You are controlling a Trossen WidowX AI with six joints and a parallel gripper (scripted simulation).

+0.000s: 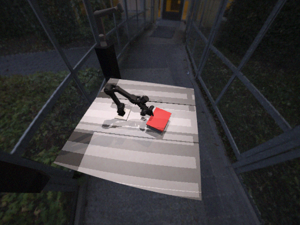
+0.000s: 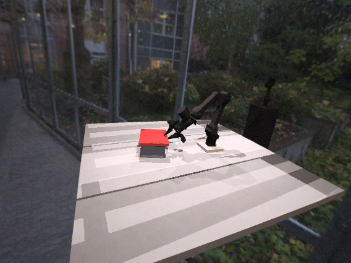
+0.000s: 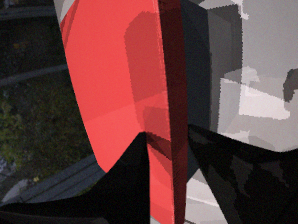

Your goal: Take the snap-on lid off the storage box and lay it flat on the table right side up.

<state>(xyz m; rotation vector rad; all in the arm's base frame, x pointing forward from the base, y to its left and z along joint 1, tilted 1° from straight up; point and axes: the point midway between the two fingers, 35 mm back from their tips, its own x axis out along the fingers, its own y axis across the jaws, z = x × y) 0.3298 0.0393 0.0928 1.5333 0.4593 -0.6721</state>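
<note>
Now: the red lid 70 mm ahead of my gripper tip and 10 mm to the right of it. The rest, counted from my gripper tip: grey storage box (80 mm ahead, 50 mm below, 10 mm to the right).
</note>
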